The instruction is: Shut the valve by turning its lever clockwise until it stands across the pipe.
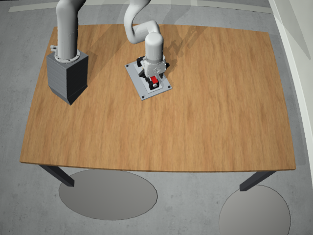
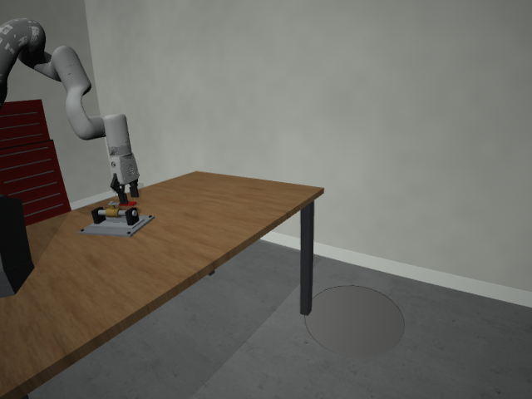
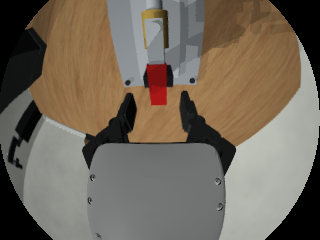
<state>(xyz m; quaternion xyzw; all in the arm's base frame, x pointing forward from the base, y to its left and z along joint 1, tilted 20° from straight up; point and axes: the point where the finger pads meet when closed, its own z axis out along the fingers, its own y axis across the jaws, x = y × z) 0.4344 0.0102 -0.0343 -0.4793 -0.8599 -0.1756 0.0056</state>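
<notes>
Now: the valve lever 40 mm to the left of my hand, 30 mm below it and 30 mm behind it.
</notes>
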